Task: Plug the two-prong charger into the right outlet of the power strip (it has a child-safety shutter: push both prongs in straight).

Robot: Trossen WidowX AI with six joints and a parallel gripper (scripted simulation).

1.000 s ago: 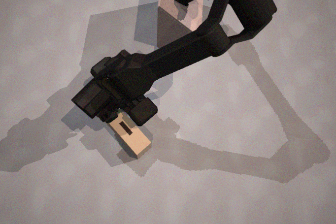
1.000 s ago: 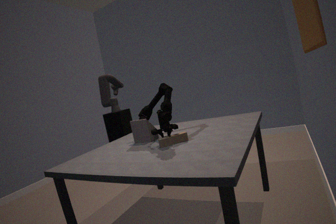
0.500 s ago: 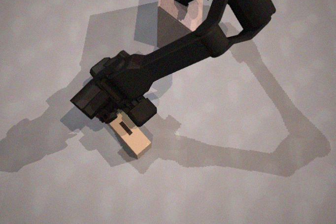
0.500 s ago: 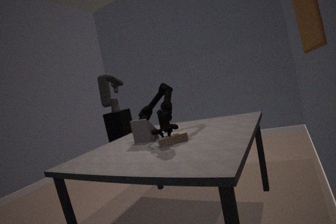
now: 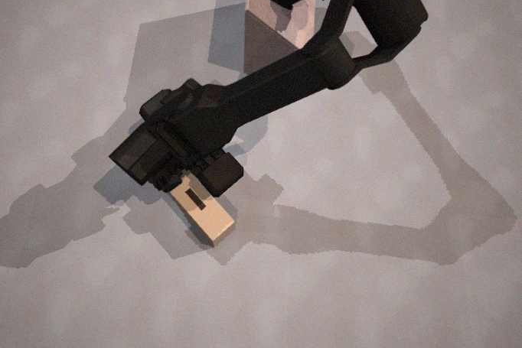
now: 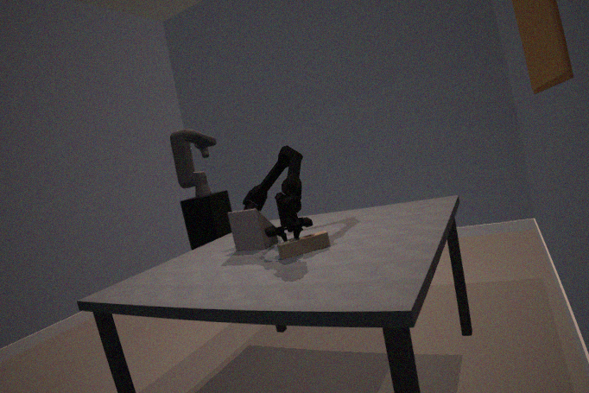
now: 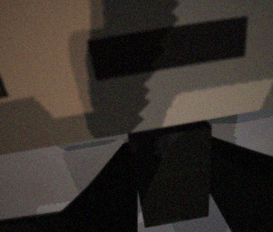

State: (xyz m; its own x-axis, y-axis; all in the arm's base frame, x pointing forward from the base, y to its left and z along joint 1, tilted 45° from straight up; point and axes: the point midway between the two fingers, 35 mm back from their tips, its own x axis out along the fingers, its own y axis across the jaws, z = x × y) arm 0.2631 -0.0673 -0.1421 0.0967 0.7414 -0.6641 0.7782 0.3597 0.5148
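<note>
Right now my gripper tip is 1 cm to the left of the dark two-prong charger, 1 cm below it and 1 cm short of it.
</note>
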